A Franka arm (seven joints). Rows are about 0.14 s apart.
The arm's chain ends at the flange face. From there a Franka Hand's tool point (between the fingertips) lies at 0.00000 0.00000 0.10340 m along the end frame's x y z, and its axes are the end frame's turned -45 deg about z.
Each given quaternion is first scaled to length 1.
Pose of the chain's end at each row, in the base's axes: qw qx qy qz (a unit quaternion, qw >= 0); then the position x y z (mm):
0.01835, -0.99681, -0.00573, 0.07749, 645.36, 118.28, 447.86
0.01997, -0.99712, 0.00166, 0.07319, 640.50, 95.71, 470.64
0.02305, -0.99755, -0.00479, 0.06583, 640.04, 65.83, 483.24
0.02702, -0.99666, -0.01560, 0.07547, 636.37, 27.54, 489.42
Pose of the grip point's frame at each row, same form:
0.04661, -0.91874, -0.38676, 0.06457, 629.36, 121.97, 345.77
0.04646, -0.92185, -0.38005, 0.05998, 625.41, 99.85, 368.43
0.04649, -0.91979, -0.38617, 0.05200, 626.44, 70.52, 380.85
0.05384, -0.91482, -0.39582, 0.05939, 620.73, 32.87, 387.35

